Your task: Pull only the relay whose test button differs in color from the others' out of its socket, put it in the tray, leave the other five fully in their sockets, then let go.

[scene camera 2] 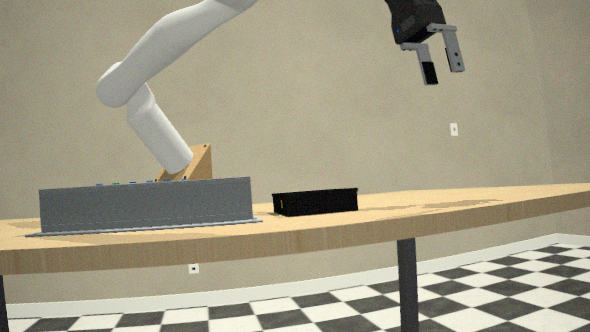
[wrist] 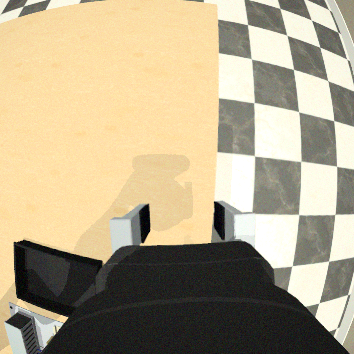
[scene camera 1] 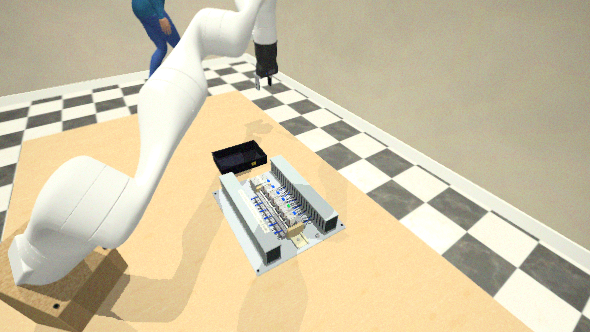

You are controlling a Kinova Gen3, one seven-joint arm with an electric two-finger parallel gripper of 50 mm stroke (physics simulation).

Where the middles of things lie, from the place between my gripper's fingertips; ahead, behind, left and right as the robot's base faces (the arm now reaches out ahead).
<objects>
Right now my hand is 330 mm to the left of the mounting plate (scene camera 1: 288, 249), 320 mm past it and 180 mm above it.
</objects>
